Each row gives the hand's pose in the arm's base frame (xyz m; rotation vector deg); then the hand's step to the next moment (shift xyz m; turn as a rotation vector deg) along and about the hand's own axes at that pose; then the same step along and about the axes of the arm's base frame.
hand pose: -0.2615 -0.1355 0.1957 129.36 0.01 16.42
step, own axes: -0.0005 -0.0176 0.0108 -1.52 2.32 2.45
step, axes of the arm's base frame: 0.0034 0.0032 -0.0201 -1.20 -3.50 -0.08
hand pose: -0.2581 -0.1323 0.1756 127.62 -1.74 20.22
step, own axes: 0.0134 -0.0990 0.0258 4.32 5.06 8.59
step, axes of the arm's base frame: 0.0332 0.0441 -0.0872 5.50 -9.37 -0.10
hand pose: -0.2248 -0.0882 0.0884 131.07 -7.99 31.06
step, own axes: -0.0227 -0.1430 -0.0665 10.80 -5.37 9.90
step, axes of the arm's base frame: -0.0058 0.1460 -0.0637 14.52 -2.58 -5.09
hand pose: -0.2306 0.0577 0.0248 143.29 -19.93 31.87
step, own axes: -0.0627 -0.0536 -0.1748 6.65 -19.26 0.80
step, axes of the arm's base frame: -0.0911 0.1503 0.0804 12.93 14.42 -6.38
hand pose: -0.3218 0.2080 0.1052 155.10 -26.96 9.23
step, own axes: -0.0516 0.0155 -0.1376 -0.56 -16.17 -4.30
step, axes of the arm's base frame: -0.0600 0.0561 0.1228 4.87 15.91 -1.87
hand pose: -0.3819 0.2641 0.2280 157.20 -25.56 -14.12
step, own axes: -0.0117 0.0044 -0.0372 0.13 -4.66 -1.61
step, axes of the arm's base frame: -0.0038 0.0116 0.0373 1.76 4.60 -0.23
